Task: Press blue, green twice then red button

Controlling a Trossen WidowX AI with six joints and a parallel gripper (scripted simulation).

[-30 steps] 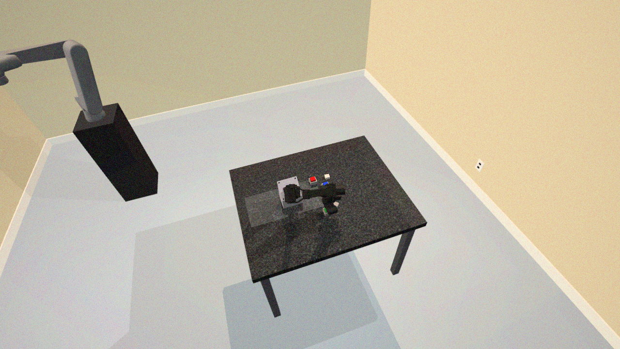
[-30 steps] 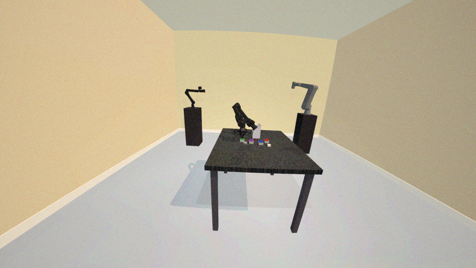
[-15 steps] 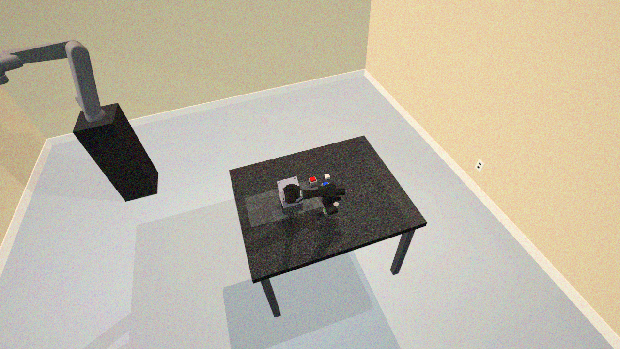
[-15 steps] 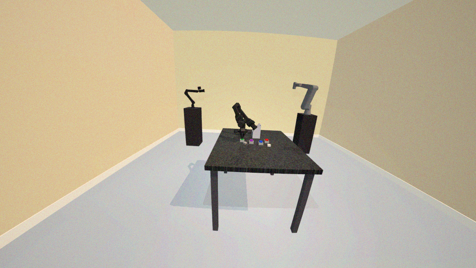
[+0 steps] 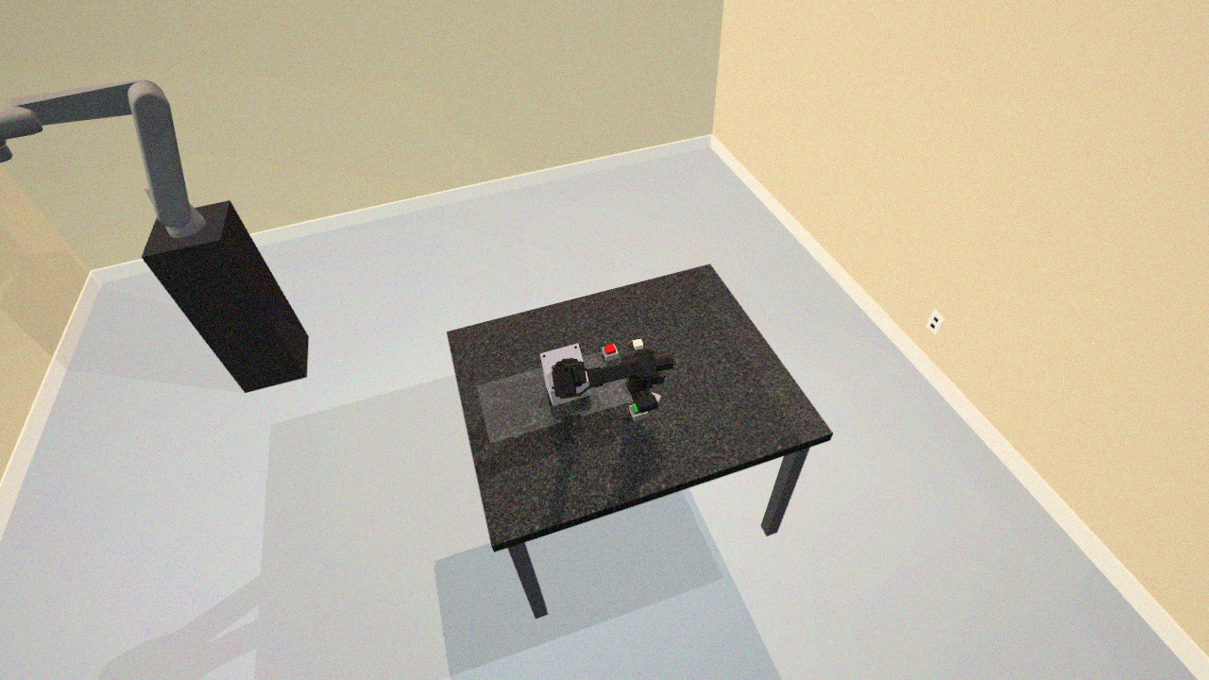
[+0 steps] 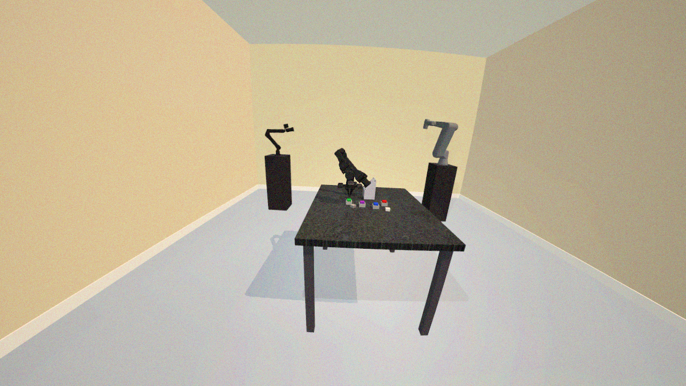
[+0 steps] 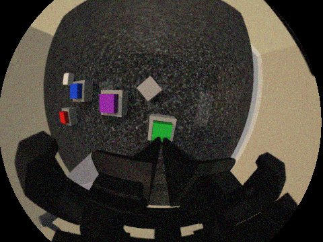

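Right now my gripper tip is 30 mm above the green button. Also, from my gripper tip: grey block (70 mm ahead, 30 mm to the left, 50 mm below); blue button (60 mm ahead, 200 mm to the left, 30 mm below); purple button (40 mm ahead, 100 mm to the left, 30 mm below).
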